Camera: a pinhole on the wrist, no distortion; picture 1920 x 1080 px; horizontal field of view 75.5 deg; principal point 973.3 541.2 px. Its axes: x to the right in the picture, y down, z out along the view. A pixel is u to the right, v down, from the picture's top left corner.
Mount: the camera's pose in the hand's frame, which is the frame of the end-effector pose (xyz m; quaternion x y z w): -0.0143 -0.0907 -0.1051 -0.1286 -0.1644 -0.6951 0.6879
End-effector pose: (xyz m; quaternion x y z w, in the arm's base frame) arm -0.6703 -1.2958 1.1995 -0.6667 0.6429 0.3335 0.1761
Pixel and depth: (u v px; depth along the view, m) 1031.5 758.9 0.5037
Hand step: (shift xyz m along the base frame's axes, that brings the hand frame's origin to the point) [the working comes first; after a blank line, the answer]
In the camera's frame: 0.0236 0.0884 0.5037

-0.1726 0.1978 -0.2794
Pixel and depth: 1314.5 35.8 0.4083
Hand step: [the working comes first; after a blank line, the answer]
In the camera's frame: 0.1124 -0.1664 0.4083

-0.0293 0.3548 -0.0877
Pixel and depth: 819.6 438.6 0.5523
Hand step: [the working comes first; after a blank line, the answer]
In the camera's frame: -0.0685 -0.0457 0.5523

-0.2672 0.2857 -0.1692
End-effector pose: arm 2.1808 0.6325 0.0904 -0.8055 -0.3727 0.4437 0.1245
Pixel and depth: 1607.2 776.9 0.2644
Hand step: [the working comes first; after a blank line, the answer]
In the camera's frame: 0.1352 0.0503 0.2644

-0.2020 0.0634 -0.0673
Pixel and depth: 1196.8 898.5 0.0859
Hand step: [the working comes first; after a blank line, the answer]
In the camera's frame: 0.0155 0.0248 0.0859

-0.0169 0.0552 0.0444
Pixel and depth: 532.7 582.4 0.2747
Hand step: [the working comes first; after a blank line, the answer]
In the camera's frame: -0.0976 0.0091 0.2747

-0.0376 -0.1014 -0.1096
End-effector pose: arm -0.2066 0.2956 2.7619 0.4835 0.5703 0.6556 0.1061
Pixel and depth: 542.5 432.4 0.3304
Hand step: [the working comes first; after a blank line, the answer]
In the camera's frame: -0.1148 -0.0290 0.3304

0.2021 0.0083 0.0795
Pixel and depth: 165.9 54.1 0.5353
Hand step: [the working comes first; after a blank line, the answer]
In the camera's frame: -0.3486 -0.2103 0.5353

0.4819 -0.1636 0.2266
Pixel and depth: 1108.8 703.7 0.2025
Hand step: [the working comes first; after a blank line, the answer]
In the camera's frame: 0.0221 0.0265 0.2025

0.0550 0.0690 -0.0340
